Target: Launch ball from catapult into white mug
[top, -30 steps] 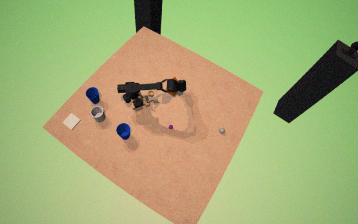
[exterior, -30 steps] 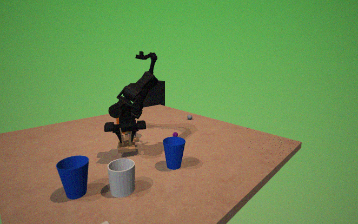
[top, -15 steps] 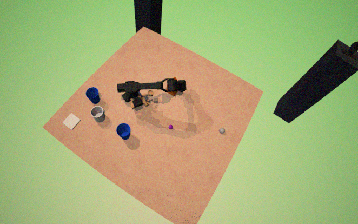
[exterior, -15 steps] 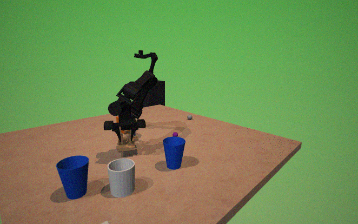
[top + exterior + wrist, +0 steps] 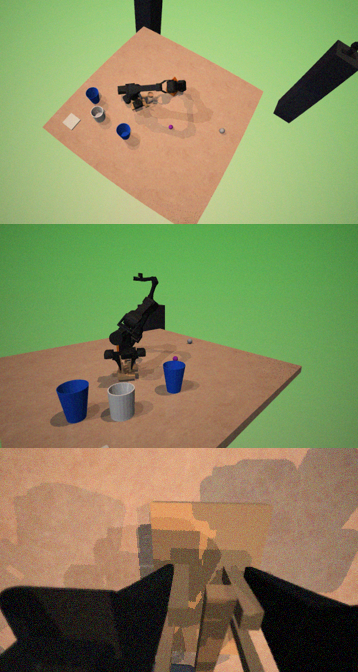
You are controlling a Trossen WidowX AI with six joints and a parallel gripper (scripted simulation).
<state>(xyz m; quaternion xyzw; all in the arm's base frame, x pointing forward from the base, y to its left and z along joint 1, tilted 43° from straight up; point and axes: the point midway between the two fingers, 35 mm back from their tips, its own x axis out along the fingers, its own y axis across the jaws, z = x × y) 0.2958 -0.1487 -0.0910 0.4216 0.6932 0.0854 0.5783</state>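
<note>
My gripper tip is now 33 cm to the right of the purple ball and 3 cm above it. The rest, counted from my gripper tip: white mug 24 cm ahead, 15 cm to the right, 1 cm below; wooden catapult 5 cm behind, 5 cm to the left, 2 cm above; flat white tile 39 cm ahead, 31 cm to the right, 4 cm below.
</note>
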